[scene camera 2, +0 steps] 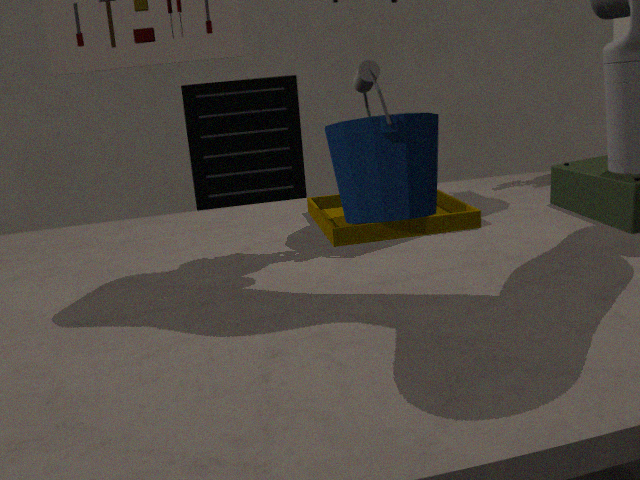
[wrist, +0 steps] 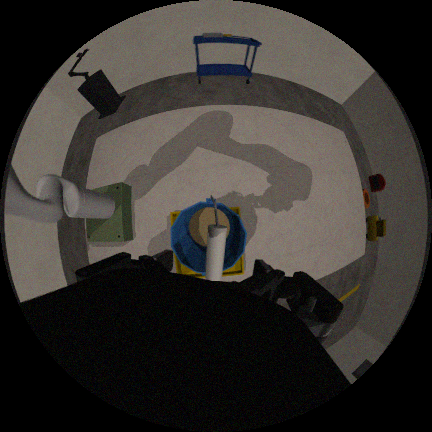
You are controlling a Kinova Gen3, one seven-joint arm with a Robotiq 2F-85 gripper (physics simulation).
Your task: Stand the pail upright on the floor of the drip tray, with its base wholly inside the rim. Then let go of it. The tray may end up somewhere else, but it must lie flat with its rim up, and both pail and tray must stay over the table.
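Seen in the pictures: gripper, between the fingertips: (scene camera 2: 364, 1) (wrist: 212, 264); arm's base, origin of its link: (scene camera 2: 637, 168) (wrist: 106, 206).
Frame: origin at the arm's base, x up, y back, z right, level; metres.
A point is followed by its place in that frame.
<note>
The blue pail (scene camera 2: 385, 170) @(x 0.029, y -0.418, z -0.038 m) (wrist: 182, 237) @(x 0.012, y -0.334, z 0.067 m) stands upright in the yellow drip tray (scene camera 2: 356, 235) @(x -0.065, y -0.467, z -0.045 m) (wrist: 241, 268) @(x -0.053, y -0.536, z 0.166 m), which lies flat on the table with its rim up. In the scene view the front wall hides the pail's lowest edge, and the base appears to be inside the rim. The pail's bail is raised, with its pale grip (scene camera 2: 363, 81) @(x 0.160, y -0.438, z 0.024 m) (wrist: 215, 252) @(x 0.183, y -0.430, z 0.064 m) above the opening. My gripper (scene camera 2: 364, 1) @(x 0.282, y -0.425, z 0.057 m) (wrist: 212, 264) @(x 0.282, y -0.425, z 0.057 m) is open and empty, above the grip and apart from it. In the scene view its fingertips barely show at the top edge.
The green base block (scene camera 2: 589, 193) @(x -0.038, y -0.080, z 0.005 m) (wrist: 110, 212) @(x 0.013, y -0.043, z 0.021 m) of the arm stands on the table, to the right of the tray in the scene view. A black slatted panel (scene camera 2: 248, 144) is behind the table. A blue cart (wrist: 224, 70) stands beyond the table edge.
</note>
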